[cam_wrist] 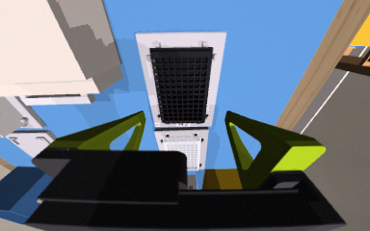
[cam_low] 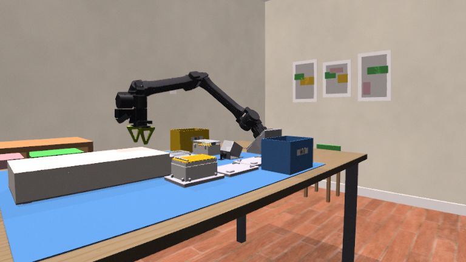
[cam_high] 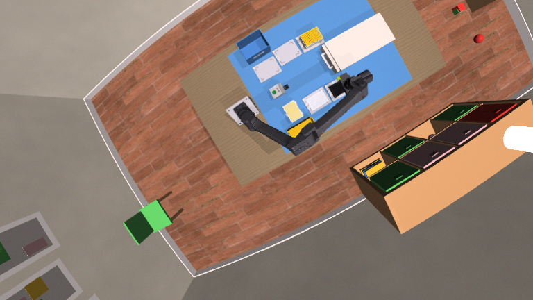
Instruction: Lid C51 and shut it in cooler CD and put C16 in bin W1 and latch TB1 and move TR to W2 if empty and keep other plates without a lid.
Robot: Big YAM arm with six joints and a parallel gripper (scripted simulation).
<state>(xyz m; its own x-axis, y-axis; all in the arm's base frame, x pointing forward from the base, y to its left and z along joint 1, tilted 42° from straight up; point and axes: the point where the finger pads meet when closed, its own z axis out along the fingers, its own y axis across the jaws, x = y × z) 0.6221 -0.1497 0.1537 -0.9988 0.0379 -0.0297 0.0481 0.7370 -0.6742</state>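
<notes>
The black plate lies 7 cm below my hand. The rest, counted from my hand: plate lid (13 cm ahead, 19 cm to the left, 7 cm below); nest (9 cm below); white plate (13 cm ahead, 19 cm to the left, 7 cm below).
</notes>
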